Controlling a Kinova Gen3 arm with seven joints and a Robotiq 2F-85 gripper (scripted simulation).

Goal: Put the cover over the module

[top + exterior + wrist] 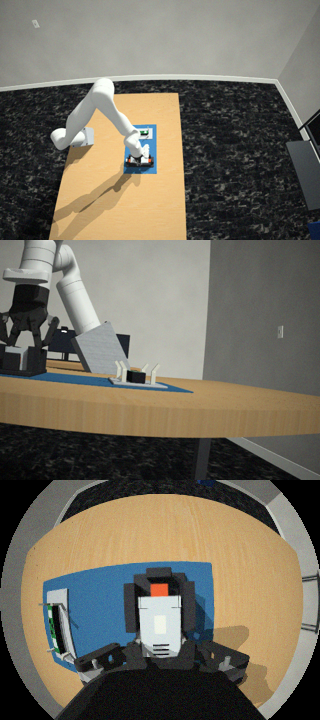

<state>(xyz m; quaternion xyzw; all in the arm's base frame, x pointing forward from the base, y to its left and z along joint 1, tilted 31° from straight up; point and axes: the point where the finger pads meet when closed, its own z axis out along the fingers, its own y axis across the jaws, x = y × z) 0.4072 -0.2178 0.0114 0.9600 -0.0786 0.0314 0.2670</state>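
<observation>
My gripper is now right at the cover.
</observation>
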